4 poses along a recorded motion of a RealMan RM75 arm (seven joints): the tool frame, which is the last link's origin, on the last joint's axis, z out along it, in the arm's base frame.
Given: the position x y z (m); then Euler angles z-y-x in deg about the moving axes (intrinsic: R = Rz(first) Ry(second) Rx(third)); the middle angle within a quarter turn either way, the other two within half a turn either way.
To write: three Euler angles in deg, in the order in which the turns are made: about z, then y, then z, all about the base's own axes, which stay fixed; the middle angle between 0 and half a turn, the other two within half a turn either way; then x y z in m. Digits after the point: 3 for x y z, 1 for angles.
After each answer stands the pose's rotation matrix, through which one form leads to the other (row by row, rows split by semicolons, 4 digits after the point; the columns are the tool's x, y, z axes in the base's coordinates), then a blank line. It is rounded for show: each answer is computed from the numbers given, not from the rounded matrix.
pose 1, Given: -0.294 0.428 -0.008 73.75 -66.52 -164.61
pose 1, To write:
-173.4 112.6 90.5 -0.294 0.428 -0.008
0.1115 0.9937 -0.0073; 0.3825 -0.0361 0.9232; 0.9172 -0.1057 -0.3841

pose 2, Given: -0.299 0.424 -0.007 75.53 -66.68 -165.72
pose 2, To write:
-173.9 112.6 91.0 -0.299 0.424 -0.007
0.0989 0.9950 -0.0165; 0.3833 -0.0228 0.9233; 0.9183 -0.0976 -0.3836

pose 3, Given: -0.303 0.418 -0.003 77.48 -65.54 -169.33
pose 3, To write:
-175.2 114.0 89.2 -0.303 0.418 -0.003
0.0898 0.9959 0.0132; 0.4042 -0.0485 0.9134; 0.9103 -0.0767 -0.4069

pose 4, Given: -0.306 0.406 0.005 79.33 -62.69 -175.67
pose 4, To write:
-177.8 117.2 84.2 -0.306 0.406 0.005
0.0849 0.9923 0.0898; 0.4509 -0.1187 0.8847; 0.8885 -0.0346 -0.4575

